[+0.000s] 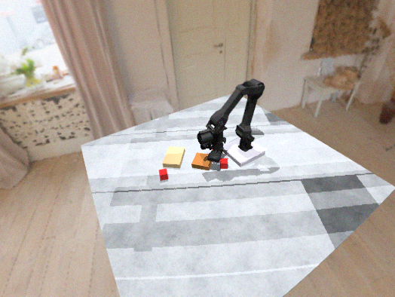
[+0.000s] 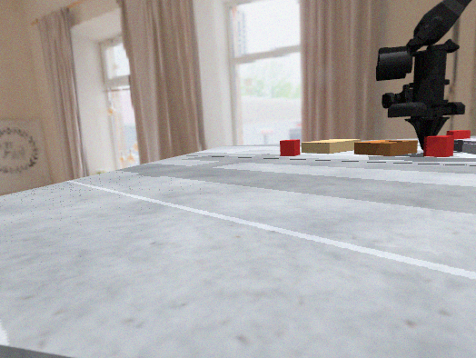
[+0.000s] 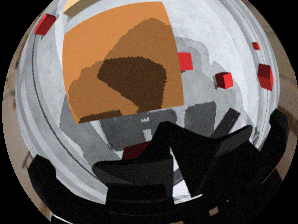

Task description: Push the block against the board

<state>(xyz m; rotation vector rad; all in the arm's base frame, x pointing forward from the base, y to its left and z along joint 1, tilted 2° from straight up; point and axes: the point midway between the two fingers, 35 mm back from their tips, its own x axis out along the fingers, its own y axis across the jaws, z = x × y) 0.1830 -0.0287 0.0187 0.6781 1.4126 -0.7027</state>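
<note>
Now: the square block 7 cm ahead of my gripper tip, 4 cm to the right of it and 1 cm above it. The rest, counted from my gripper tip: pale wooden board 18 cm ahead, 16 cm to the right, 1 cm above.
</note>
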